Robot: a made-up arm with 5 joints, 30 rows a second.
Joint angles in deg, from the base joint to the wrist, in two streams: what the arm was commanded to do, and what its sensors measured. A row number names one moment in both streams.
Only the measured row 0 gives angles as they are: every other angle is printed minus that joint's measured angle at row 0.
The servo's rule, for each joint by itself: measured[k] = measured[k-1] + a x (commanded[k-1-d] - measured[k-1]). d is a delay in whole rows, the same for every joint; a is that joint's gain. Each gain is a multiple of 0.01, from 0.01 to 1. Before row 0 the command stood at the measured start. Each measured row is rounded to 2 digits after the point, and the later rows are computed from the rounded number. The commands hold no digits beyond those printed.
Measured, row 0:
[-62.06, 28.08, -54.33, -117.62, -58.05]
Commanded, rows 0 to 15:
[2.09, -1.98, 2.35, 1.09, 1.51]
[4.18, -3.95, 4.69, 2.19, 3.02]
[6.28, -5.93, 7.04, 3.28, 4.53]
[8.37, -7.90, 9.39, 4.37, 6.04]
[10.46, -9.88, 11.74, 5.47, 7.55]
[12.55, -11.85, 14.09, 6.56, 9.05]
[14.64, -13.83, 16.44, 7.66, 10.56]
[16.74, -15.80, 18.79, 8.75, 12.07]
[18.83, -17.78, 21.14, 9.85, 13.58]
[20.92, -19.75, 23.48, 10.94, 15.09]
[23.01, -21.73, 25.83, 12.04, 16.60]
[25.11, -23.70, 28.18, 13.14, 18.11]
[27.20, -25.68, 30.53, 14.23, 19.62]
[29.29, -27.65, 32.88, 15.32, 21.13]
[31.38, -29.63, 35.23, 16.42, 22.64]
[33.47, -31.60, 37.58, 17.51, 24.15]
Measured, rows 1 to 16:
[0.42, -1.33, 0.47, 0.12, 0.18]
[1.17, -3.09, 1.31, 0.35, 0.52]
[2.19, -4.99, 2.46, 0.67, 1.00]
[3.43, -6.94, 3.85, 1.08, 1.60]
[4.84, -8.91, 5.43, 1.56, 2.31]
[6.38, -10.88, 7.16, 2.11, 3.12]
[8.03, -12.86, 9.02, 2.72, 4.01]
[9.77, -14.83, 10.97, 3.38, 4.98]
[11.58, -16.81, 13.00, 4.09, 6.01]
[13.45, -18.78, 15.10, 4.84, 7.10]
[15.36, -20.76, 17.25, 5.63, 8.24]
[17.31, -22.73, 19.44, 6.46, 9.42]
[19.29, -24.71, 21.66, 7.31, 10.64]
[21.29, -26.68, 23.90, 8.19, 11.90]
[23.31, -28.66, 26.17, 9.10, 13.19]
[25.34, -30.63, 28.45, 10.03, 14.51]
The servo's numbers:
d 0
a 0.20 0.67 0.20 0.11 0.12

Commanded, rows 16 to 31:
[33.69, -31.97, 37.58, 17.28, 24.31]
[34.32, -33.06, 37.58, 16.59, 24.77]
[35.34, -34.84, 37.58, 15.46, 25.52]
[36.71, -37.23, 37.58, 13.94, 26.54]
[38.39, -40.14, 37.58, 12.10, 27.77]
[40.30, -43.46, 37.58, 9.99, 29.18]
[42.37, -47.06, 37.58, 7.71, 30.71]
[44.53, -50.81, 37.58, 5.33, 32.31]
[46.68, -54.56, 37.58, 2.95, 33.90]
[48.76, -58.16, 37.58, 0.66, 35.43]
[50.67, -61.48, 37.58, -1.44, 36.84]
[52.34, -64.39, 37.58, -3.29, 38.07]
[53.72, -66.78, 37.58, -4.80, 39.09]
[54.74, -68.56, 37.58, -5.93, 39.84]
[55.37, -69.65, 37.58, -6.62, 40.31]
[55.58, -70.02, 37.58, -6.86, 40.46]
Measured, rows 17 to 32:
[27.01, -31.53, 30.28, 10.83, 15.69]
[28.47, -32.56, 31.74, 11.46, 16.78]
[29.84, -34.09, 32.91, 11.90, 17.83]
[31.21, -36.19, 33.84, 12.12, 18.88]
[32.65, -38.84, 34.59, 12.12, 19.95]
[34.18, -41.94, 35.19, 11.89, 21.06]
[35.82, -45.37, 35.67, 11.43, 22.22]
[37.56, -49.01, 36.05, 10.76, 23.43]
[39.38, -52.73, 36.36, 9.90, 24.69]
[41.26, -56.37, 36.60, 8.88, 25.98]
[43.14, -59.79, 36.80, 7.74, 27.28]
[44.98, -62.87, 36.96, 6.53, 28.57]
[46.73, -65.49, 37.08, 5.28, 29.83]
[48.33, -67.55, 37.18, 4.05, 31.03]
[49.74, -68.96, 37.26, 2.88, 32.14]
[50.91, -69.67, 37.32, 1.81, 33.14]

